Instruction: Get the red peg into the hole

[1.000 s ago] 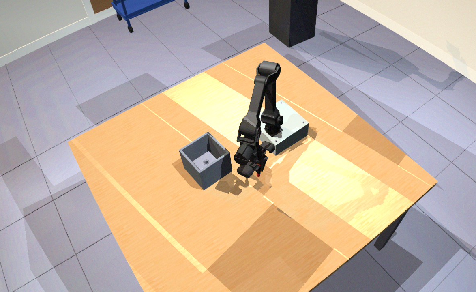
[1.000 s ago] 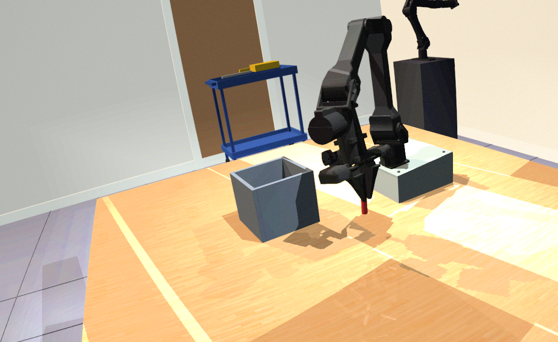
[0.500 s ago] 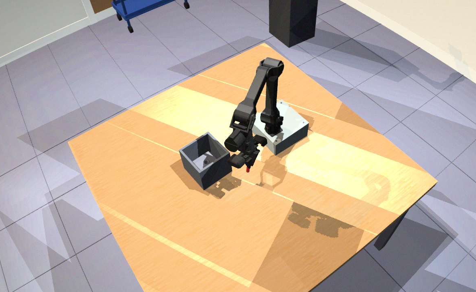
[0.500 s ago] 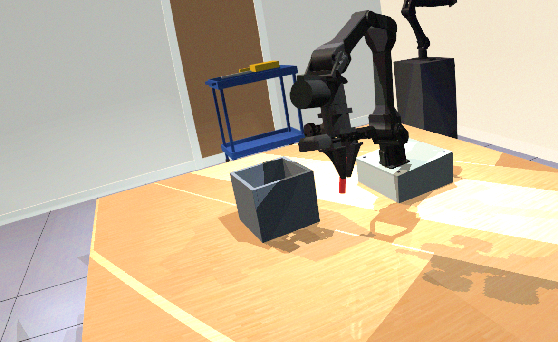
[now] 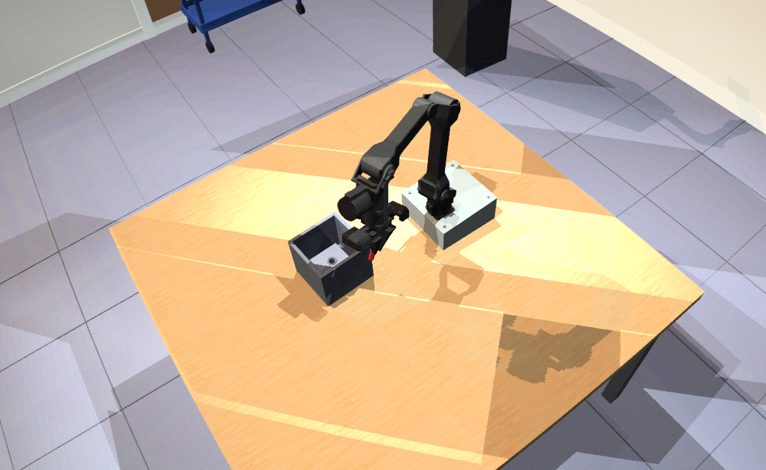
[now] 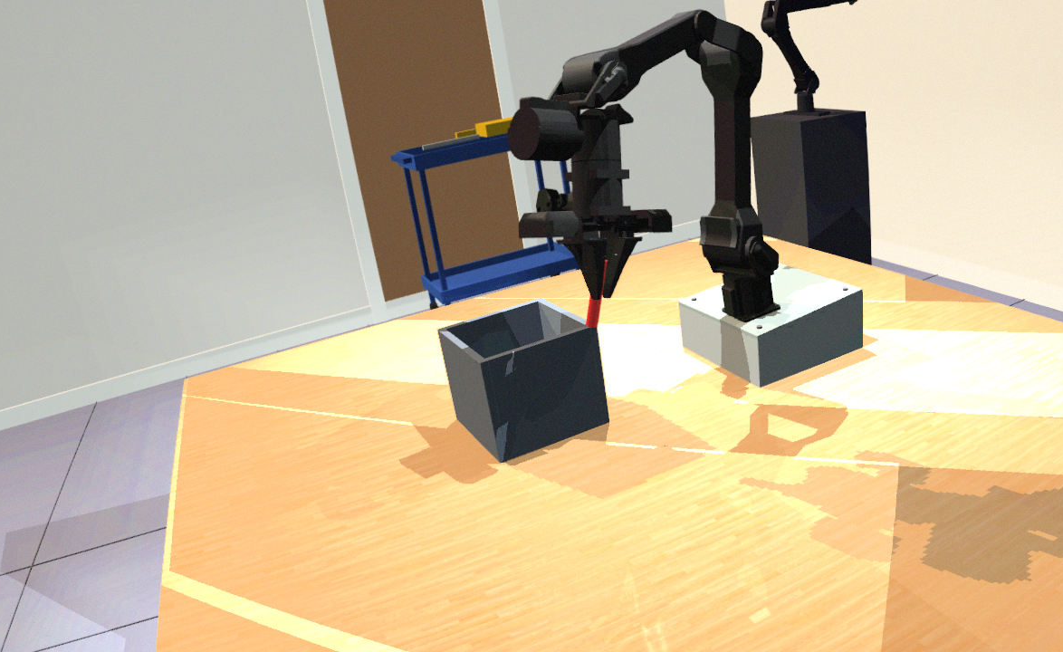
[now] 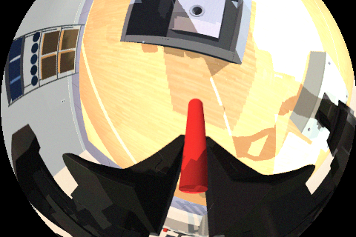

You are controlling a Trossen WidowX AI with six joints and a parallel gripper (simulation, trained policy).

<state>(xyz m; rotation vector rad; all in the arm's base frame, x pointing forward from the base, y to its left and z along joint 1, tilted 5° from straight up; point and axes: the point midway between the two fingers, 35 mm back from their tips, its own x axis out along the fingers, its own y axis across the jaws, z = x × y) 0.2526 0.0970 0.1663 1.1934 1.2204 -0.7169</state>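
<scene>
My gripper tip is now 150 mm above the plate, 140 mm to the left of it and 70 mm short of it. Also, from my gripper tip: red peg: 10 mm to the right, 10 mm above.
</scene>
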